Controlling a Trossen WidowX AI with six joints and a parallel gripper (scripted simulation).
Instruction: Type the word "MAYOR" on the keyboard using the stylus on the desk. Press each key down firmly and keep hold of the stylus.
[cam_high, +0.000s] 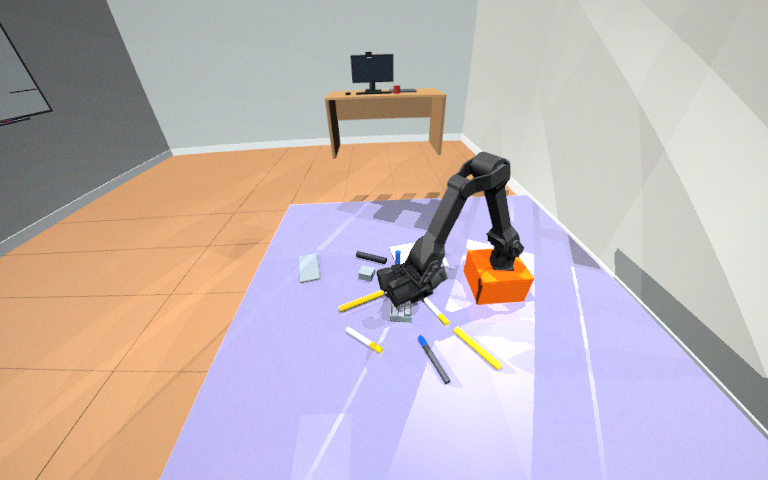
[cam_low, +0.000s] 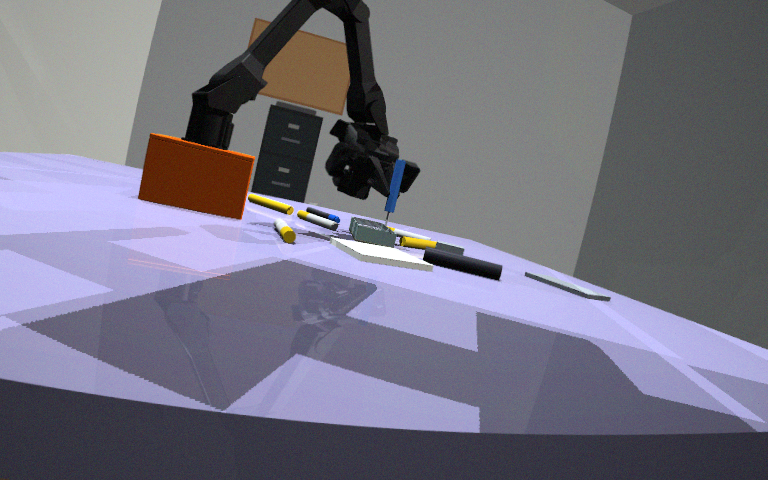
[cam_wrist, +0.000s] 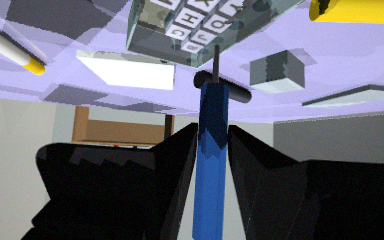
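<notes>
The small grey block lies 11 cm ahead of my gripper tip, 7 cm below it and 4 cm to the right of it. Round my gripper tip: white pad 17 cm to the right, 8 cm below, 2 cm behind; then stylus 1 cm below; then black cylinder 13 cm to the right, 11 cm ahead, 7 cm below.
</notes>
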